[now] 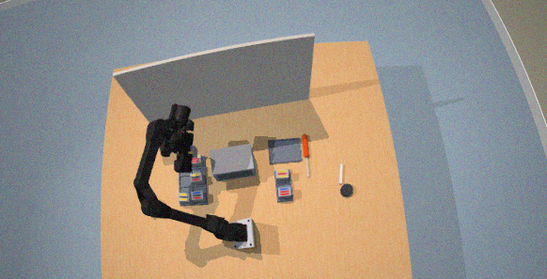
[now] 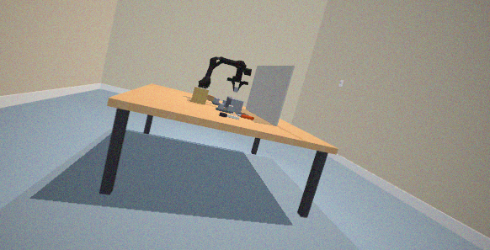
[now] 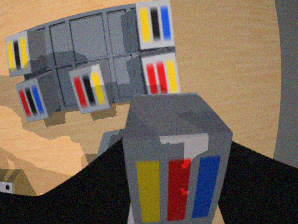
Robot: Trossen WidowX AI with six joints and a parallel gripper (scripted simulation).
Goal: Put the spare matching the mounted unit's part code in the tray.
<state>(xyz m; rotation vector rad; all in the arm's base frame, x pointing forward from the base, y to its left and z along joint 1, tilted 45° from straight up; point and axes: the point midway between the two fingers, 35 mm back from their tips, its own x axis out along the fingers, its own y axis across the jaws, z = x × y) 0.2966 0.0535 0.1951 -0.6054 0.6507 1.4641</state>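
The dark grey tray lies 50 mm ahead of my gripper tip, 350 mm to the right of it and 160 mm below it. From my gripper tip the other things lie so: tall grey panel 240 mm ahead, 120 mm to the right, 70 mm above; then mounted unit 10 mm behind, 140 mm to the right, 110 mm below; then grey spare 20 mm above.
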